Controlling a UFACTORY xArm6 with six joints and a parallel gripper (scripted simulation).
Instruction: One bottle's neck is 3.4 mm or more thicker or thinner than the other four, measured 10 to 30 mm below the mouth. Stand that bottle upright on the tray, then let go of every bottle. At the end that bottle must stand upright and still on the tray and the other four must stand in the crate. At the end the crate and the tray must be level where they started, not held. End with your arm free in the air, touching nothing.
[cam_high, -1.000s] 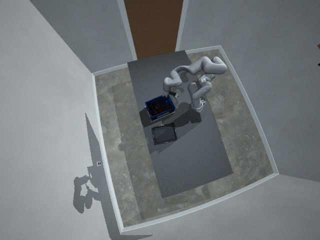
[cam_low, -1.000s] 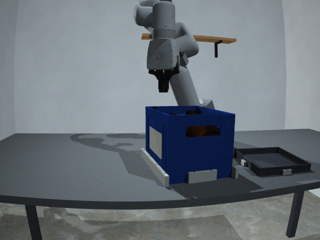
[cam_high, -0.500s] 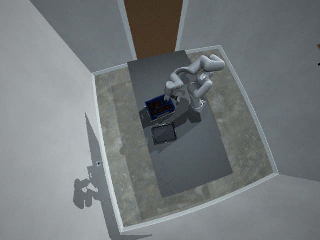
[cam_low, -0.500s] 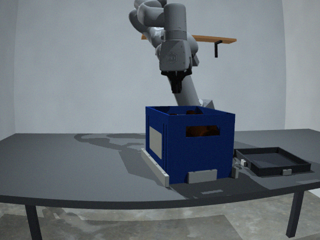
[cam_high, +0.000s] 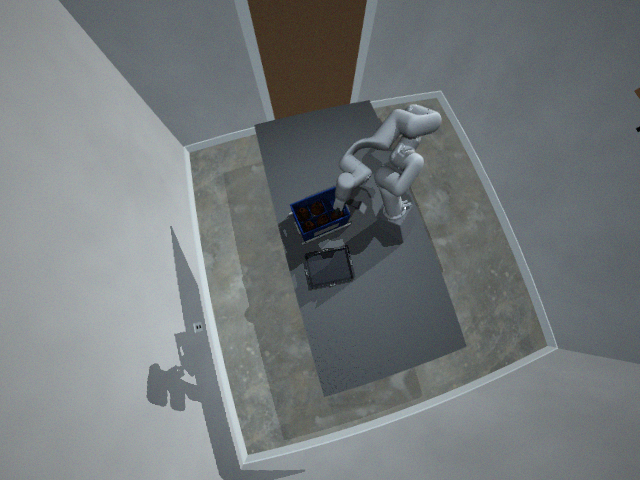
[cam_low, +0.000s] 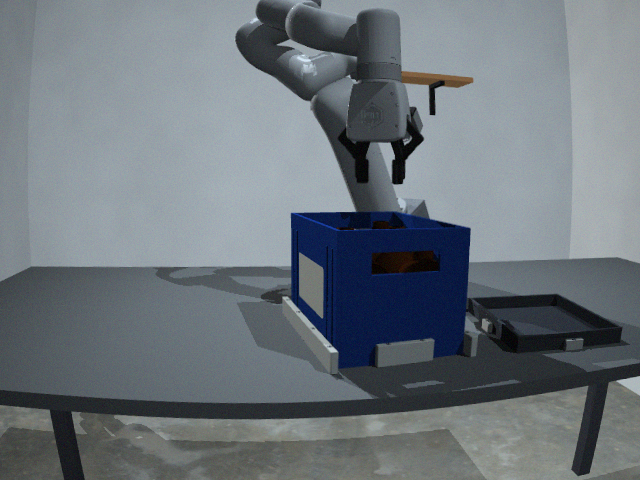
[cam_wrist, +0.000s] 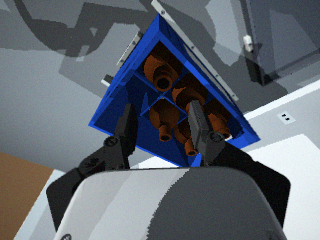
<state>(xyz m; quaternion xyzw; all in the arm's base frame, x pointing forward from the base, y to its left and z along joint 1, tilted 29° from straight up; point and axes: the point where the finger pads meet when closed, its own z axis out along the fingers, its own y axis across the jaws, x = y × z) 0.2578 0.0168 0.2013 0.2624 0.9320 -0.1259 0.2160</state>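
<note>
The blue crate lies 10 cm ahead of my hand, 3 cm to the right of it and 16 cm below it. From my hand the other things lie so: bottle (10 cm ahead, 7 cm to the right, 16 cm below); dark tray (11 cm ahead, 26 cm to the left, 23 cm below).
</note>
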